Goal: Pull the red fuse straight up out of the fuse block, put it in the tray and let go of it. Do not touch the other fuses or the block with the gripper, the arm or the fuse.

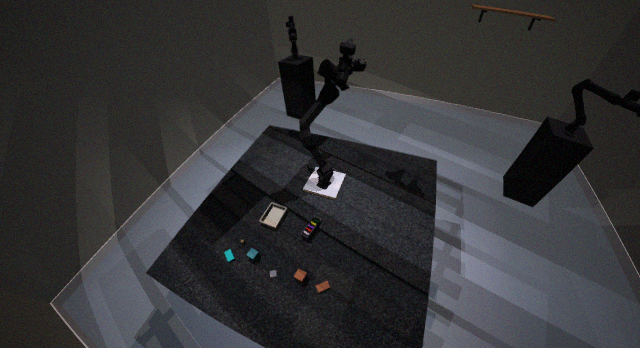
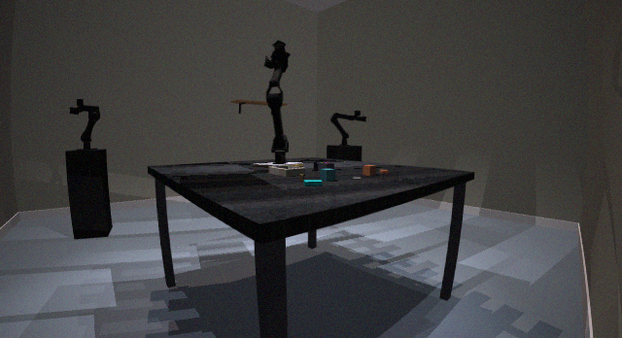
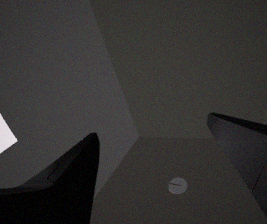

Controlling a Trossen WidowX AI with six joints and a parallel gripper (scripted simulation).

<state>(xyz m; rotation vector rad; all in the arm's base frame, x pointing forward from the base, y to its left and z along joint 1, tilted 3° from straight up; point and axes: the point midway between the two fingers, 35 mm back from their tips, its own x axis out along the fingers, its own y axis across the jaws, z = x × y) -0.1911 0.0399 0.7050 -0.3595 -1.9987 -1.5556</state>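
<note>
The red fuse lies 710 mm below my gripper tip, 560 mm ahead of it and 80 mm to the left of it. Also, from my gripper tip: pale tray: 730 mm below, 580 mm ahead, 140 mm to the right.
</note>
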